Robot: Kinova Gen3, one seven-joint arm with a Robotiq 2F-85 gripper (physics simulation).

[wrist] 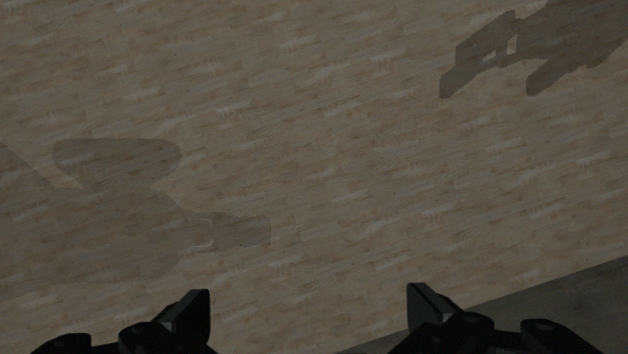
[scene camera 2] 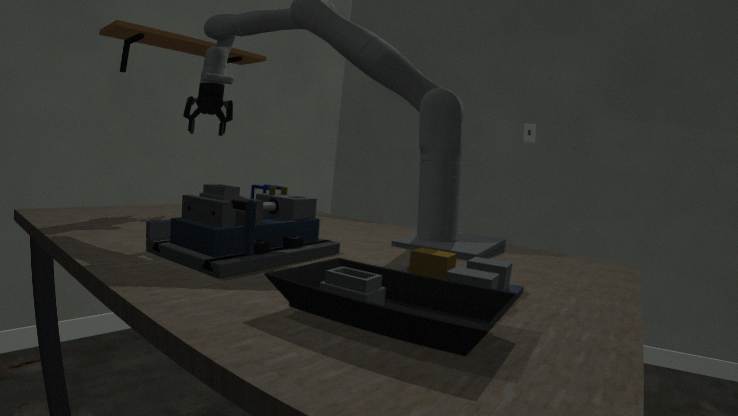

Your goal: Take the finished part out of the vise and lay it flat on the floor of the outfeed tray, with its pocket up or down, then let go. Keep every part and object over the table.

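Pixels of known places: gripper, fingertip midpoint: (wrist: 308, 308) (scene camera 2: 206, 134); arm's base, origin of the base link: (scene camera 2: 437, 237).
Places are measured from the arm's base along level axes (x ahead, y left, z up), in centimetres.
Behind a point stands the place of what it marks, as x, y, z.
Observation:
A grey stepped part (scene camera 2: 221, 191) @(49.7, -14.0, 9.0) sits in the vise (scene camera 2: 205, 236) @(54.1, -12.0, 2.9), its upper portion showing above the grey jaws; which way its pocket faces cannot be told. The black outfeed tray (scene camera 2: 382, 319) @(58.1, 19.4, 0.9) stands nearer the camera, right of the vise. Another grey part (scene camera 2: 352, 289) @(53.9, 13.3, 1.6) with an open pocket facing up sits at the tray's left end. My gripper (scene camera 2: 206, 132) @(15.2, -65.5, 19.9) (wrist: 308, 308) @(15.2, -65.5, 19.9) is open and empty, pointing down, high above the vise area in the scene view. In the wrist view the vise and tray do not show; table top lies beyond the fingers.
Behind the tray, a yellow block (scene camera 2: 427, 262) @(32.7, 12.3, 1.3) and two grey blocks (scene camera 2: 472, 278) @(41.5, 22.3, 2.4) (scene camera 2: 490, 267) @(32.5, 22.0, 2.2) stand on a blue plate (scene camera 2: 516, 288) @(28.9, 25.6, -1.0). Blue and yellow fittings (scene camera 2: 260, 187) @(34.0, -21.5, 8.9) show behind the vise. A wall shelf (scene camera 2: 175, 43) hangs behind the arm. The table edge (wrist: 480, 305) @(29.1, -79.6, -1.8) crosses the lower right wrist view.

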